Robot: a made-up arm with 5 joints.
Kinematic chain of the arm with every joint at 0, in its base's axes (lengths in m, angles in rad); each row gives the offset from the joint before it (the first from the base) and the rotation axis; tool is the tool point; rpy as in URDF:
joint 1: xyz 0.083 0 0.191 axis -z
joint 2: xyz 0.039 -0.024 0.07 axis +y
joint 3: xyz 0.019 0 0.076 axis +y
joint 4: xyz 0.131 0 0.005 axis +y
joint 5: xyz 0.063 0.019 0 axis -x
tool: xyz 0 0 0 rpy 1.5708 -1.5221 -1.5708
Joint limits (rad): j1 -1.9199..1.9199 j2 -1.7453..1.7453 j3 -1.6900..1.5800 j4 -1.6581..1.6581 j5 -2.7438..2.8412
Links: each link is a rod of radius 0.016 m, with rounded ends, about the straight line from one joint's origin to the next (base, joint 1, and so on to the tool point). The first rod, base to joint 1, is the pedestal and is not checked.
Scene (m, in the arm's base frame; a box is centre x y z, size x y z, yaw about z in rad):
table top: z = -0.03
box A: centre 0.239 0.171 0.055 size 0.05 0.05 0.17 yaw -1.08
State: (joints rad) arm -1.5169 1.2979 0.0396 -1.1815 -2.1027
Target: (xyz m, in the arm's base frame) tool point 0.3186 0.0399 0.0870
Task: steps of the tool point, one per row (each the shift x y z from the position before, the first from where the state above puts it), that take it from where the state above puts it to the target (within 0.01 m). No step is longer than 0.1 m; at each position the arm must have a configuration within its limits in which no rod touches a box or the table.
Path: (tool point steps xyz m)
1: 0.0188 -0.0468 -0.0405
2: 0.0036 -0.0600 -0.0233
3: -0.0128 -0.0622 -0.0016
4: -0.0252 -0.0529 0.0208
5: 0.0294 0.0348 -0.0280
6: 0.0442 0.0274 -0.0138
7: 0.0541 0.0134 0.0012
8: 0.0565 -0.0047 0.0159
9: 0.0504 -0.0232 0.0292

